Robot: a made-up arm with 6 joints. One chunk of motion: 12 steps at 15 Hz.
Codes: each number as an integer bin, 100 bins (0 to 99) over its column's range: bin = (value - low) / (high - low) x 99, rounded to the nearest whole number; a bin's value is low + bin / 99 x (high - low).
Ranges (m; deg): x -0.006..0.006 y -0.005..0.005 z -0.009..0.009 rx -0.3..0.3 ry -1..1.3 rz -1.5..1
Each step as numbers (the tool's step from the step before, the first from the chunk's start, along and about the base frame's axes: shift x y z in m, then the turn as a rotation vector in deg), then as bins.
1 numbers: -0.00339 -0.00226 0.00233 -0.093 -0.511 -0.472
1 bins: 22 27 62 34 21 41
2 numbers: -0.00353 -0.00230 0.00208 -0.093 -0.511 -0.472
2 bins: 20 27 61 34 21 41
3 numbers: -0.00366 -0.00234 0.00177 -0.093 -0.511 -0.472
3 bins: 19 26 59 34 21 41
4 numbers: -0.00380 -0.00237 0.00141 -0.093 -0.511 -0.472
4 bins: 18 26 57 34 21 41
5 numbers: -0.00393 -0.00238 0.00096 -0.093 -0.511 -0.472
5 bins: 17 26 55 34 21 41
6 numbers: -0.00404 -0.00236 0.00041 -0.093 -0.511 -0.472
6 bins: 16 26 52 34 21 41
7 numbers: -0.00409 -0.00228 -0.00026 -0.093 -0.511 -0.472
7 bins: 16 27 48 34 21 41
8 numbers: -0.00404 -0.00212 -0.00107 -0.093 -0.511 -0.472
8 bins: 16 29 44 34 21 41
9 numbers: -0.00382 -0.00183 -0.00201 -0.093 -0.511 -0.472
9 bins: 18 31 38 34 21 41
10 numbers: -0.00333 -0.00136 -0.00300 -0.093 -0.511 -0.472
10 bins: 22 36 33 34 21 41
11 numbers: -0.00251 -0.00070 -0.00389 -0.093 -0.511 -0.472
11 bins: 29 43 28 34 21 41
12 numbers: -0.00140 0.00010 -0.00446 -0.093 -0.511 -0.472
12 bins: 38 50 25 34 21 41
